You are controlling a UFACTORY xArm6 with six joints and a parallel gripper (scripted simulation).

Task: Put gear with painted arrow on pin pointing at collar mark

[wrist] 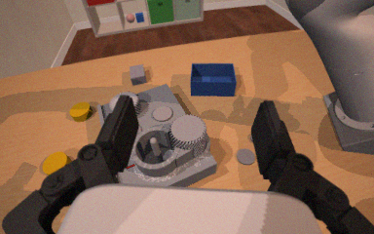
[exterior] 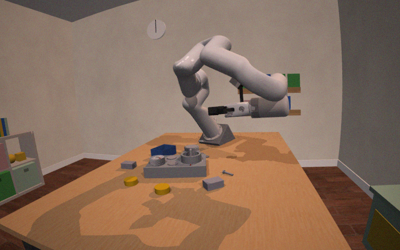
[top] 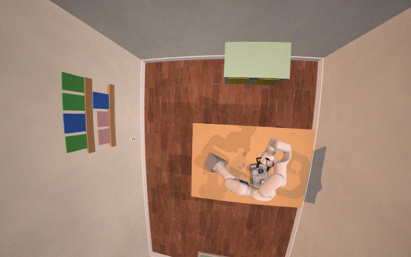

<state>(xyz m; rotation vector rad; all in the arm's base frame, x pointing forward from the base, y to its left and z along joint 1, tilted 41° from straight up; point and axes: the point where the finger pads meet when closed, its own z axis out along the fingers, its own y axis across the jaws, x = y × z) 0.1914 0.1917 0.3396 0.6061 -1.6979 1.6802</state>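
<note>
My hand is 11 cm short of the grey gear, 23 cm to the left of it and 18 cm above it. From my hand the other things lie so: blue bin: 10 cm behind, 31 cm to the right, 22 cm below; then small bolt: 8 cm ahead, 5 cm to the left, 23 cm below; then flat grey disc: 11 cm behind, 8 cm to the right, 23 cm below.
</note>
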